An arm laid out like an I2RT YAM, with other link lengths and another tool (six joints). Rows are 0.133 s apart.
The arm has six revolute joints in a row. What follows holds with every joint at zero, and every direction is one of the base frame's. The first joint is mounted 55.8 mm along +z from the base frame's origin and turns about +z. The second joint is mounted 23.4 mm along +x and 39.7 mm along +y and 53.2 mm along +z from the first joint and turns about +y. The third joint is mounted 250.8 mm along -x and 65.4 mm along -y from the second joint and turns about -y. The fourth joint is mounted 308.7 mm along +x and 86.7 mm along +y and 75.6 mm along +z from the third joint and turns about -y. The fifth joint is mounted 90.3 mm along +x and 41.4 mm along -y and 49.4 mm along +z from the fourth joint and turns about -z. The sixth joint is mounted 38.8 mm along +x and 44.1 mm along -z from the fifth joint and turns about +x. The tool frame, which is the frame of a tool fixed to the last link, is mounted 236 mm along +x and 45 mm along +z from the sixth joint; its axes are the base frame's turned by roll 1.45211, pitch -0.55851 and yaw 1.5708 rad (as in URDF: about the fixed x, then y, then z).
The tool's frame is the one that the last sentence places.
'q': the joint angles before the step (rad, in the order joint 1, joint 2, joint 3, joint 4, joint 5, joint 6). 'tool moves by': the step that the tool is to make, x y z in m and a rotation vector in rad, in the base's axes. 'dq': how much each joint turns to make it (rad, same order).
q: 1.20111, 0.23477, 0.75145, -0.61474, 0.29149, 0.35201
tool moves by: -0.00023, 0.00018, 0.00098, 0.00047, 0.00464, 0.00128
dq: 0.00018, 0.00624, 0.00812, -0.00443, -0.00154, 0.00456
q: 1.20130, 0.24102, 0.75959, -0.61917, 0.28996, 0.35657
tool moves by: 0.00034, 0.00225, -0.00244, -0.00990, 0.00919, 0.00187
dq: 0.00074, 0.01504, 0.01038, -0.00932, -0.00166, 0.00506
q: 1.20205, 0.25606, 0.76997, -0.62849, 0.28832, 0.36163
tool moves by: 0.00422, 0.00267, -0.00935, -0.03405, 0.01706, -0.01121
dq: -0.00014, 0.03166, 0.01804, -0.02583, 0.01049, 0.00531
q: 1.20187, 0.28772, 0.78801, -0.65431, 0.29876, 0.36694
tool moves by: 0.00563, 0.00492, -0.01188, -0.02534, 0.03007, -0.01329
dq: -0.00069, 0.03747, 0.01086, -0.01439, 0.00913, 0.02179
